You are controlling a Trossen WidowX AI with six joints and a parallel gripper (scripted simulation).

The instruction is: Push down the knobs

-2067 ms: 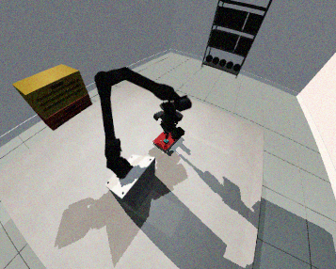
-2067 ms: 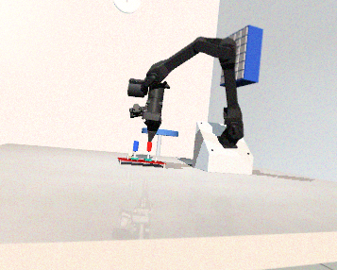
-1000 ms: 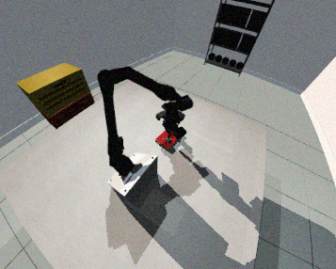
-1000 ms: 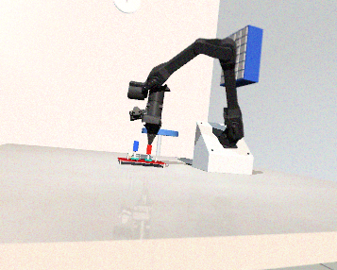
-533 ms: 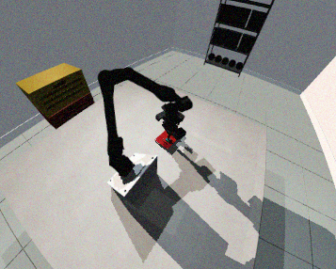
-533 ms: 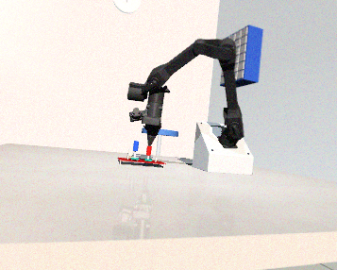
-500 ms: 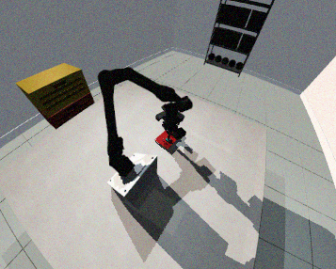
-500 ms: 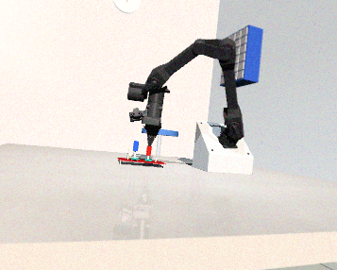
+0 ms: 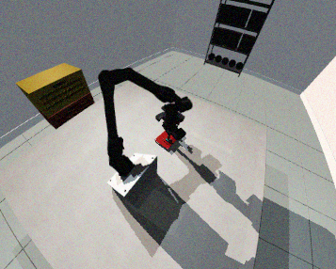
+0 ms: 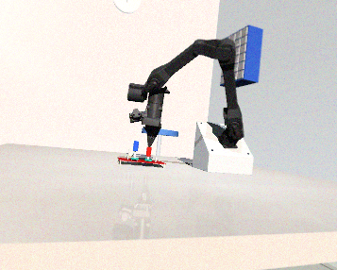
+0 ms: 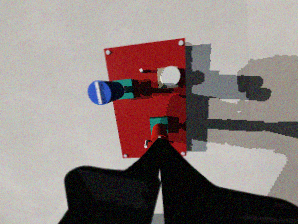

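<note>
Right now my gripper tip is 10 mm above the red knob. Round my gripper tip: blue knob: 60 mm ahead, 30 mm to the left.
</note>
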